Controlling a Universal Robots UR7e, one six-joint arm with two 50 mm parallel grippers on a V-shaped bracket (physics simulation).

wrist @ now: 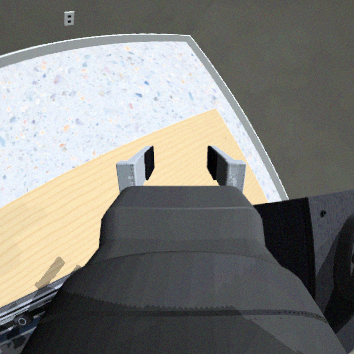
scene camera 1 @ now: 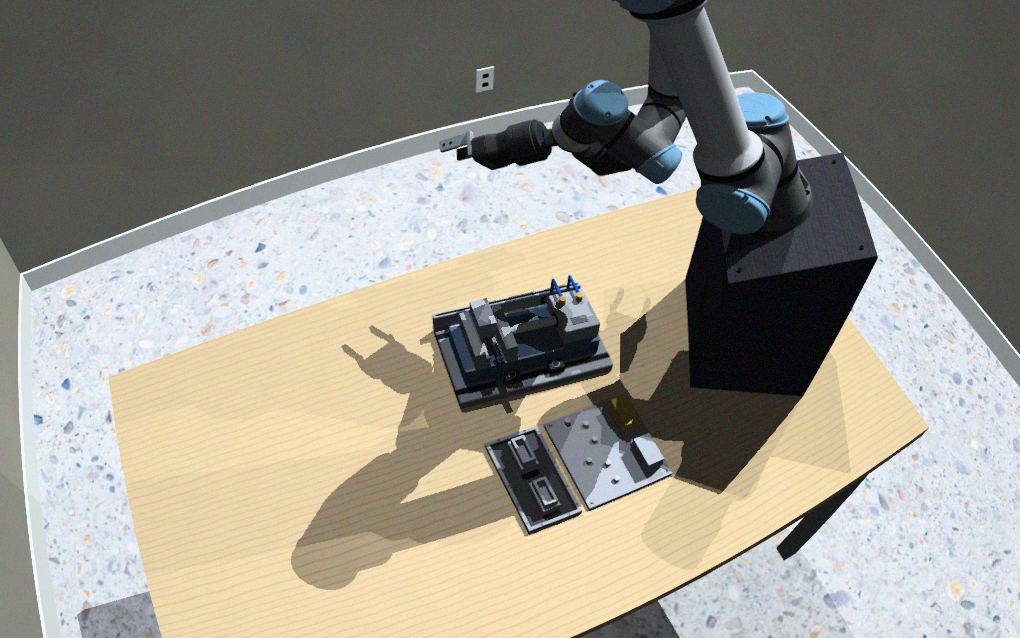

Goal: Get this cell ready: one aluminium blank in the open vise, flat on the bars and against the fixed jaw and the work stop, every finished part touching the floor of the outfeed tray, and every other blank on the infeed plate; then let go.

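Places are measured from the arm's base along level axes (x right, y ahead, z up), in millimetres.
Pixels of known places: hand at its tool point: [wrist: 180, 160]; arm's base at its link origin: [scene camera 1: 775, 202].
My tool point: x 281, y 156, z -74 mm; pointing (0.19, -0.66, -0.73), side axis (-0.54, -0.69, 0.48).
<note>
For each thing: its middle in the pictures, then the offset to it from my tool point. "pt": a spot on its surface instead.
- vise at the middle of its body: [scene camera 1: 523, 334] [wrist: 58, 340] dx -148, dy +278, dz -229 mm
- infeed plate at the middle of its body: [scene camera 1: 608, 450] dx -416, dy +245, dz -275 mm
- light grey block-shaped blank at the middle of its body: [scene camera 1: 646, 453] dx -466, dy +196, dz -253 mm
- outfeed tray at a spot on its surface: [scene camera 1: 554, 522] pt dx -501, dy +403, dz -271 mm
- yellow item at the middle of its body: [scene camera 1: 624, 414] dx -374, dy +190, dz -253 mm
My gripper [scene camera 1: 453, 148] [wrist: 180, 163] is open and empty, high above and behind the table. The vise [scene camera 1: 550, 349] stands on the table; part of it shows at lower left in the wrist view [wrist: 21, 321]. Its jaws are apart; shadow and grey-on-grey surfaces keep me from telling whether a blank lies between them. The infeed plate [scene camera 1: 568, 449] carries a light grey block-shaped blank [scene camera 1: 648, 453] at its right edge. The outfeed tray [scene camera 1: 554, 522] holds two pocketed finished parts, one towards the back [scene camera 1: 528, 465] and one towards the front [scene camera 1: 547, 507]; their contact with its floor is hard to judge.
A yellow item [scene camera 1: 626, 421], partly shadowed, is at the infeed plate's back right corner. Several small pins stand on the plate. Two blue pieces [scene camera 1: 555, 288] stick up at the vise's back right. The robot's black pedestal [scene camera 1: 752, 323] [wrist: 287, 240] stands on the right.
</note>
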